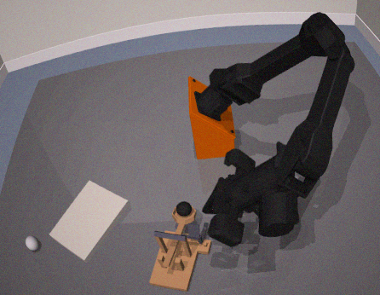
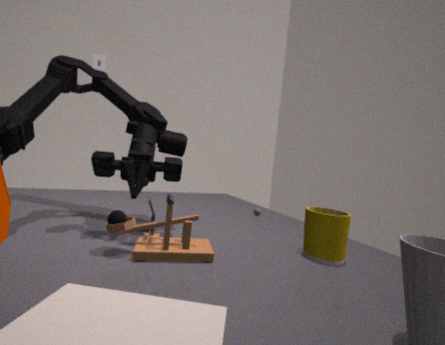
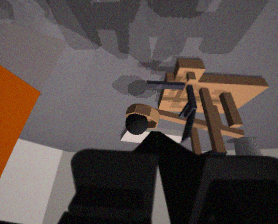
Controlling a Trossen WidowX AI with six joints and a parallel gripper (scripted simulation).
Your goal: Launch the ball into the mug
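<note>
My gripper tip is now 30 mm past the black ball, 40 mm to the left of it and 30 mm above it. The rest, counted from my gripper tip: wooden catapult: 30 mm ahead, 40 mm to the right, 40 mm below; then flat white sheet: 70 mm behind, 280 mm to the right, 80 mm below; then yellow mug: 370 mm ahead, 180 mm to the right, 60 mm below.
</note>
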